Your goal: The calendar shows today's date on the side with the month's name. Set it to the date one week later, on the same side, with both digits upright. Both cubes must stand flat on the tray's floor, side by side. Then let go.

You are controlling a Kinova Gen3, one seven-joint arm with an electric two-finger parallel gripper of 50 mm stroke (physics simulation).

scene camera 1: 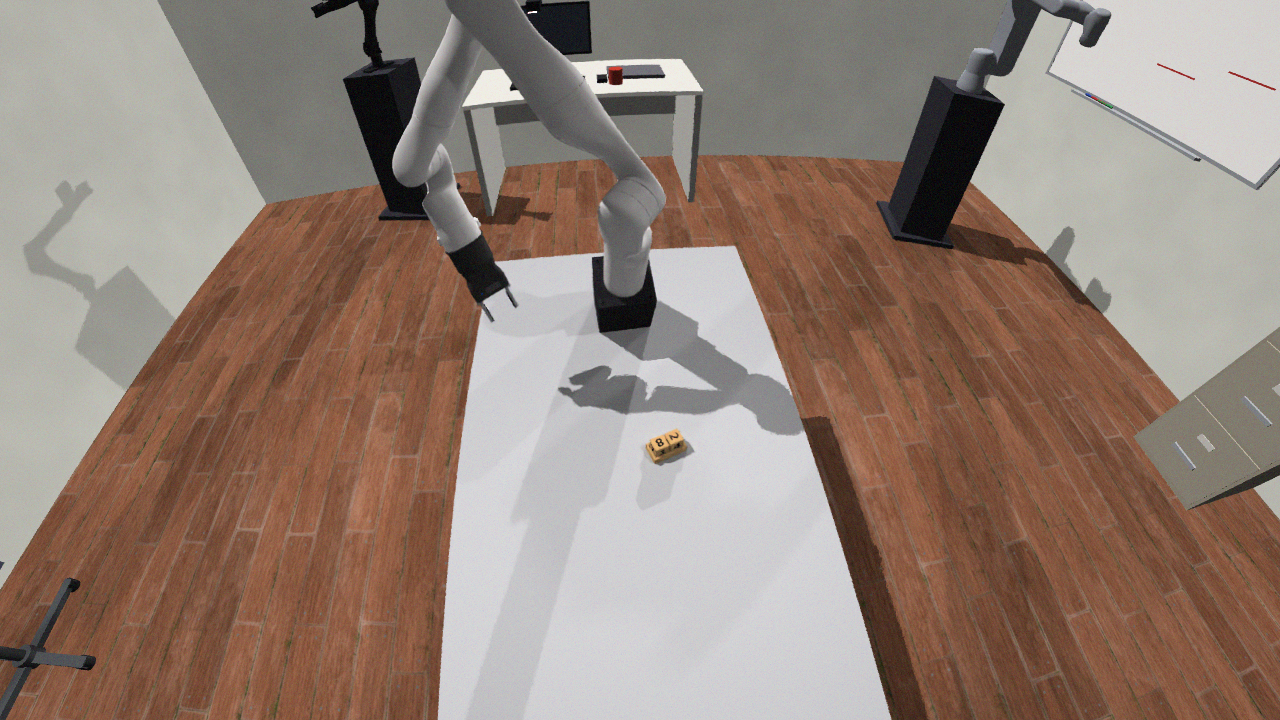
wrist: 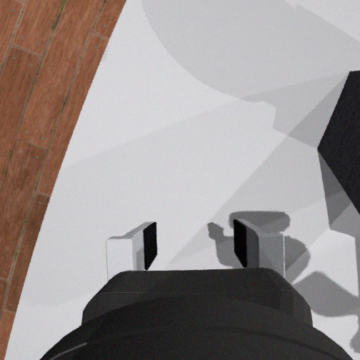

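Observation:
The calendar is small in the scene view, on the white table top. Its two yellow-orange cubes sit side by side in a tray (scene camera 1: 658, 460) of the same colour. The left cube (scene camera 1: 657, 442) shows what looks like an 8, the right cube (scene camera 1: 674, 437) what looks like a 2. Other dark marks on them, and the month's name, are too small to read. My gripper (scene camera 1: 502, 312) (wrist: 194, 237) is open with nothing between its fingers. It hangs well above the table, far to the back left of the calendar. The calendar does not show in the wrist view.
The arm's black base block (scene camera 1: 623, 306) (wrist: 345, 135) stands at the back of the white table top (scene camera 1: 626, 608) (wrist: 125, 125), right of my gripper. The table's left edge runs near below the gripper, with wooden floor (scene camera 1: 358, 447) (wrist: 30, 125) beyond. The arm's shadow falls behind the calendar.

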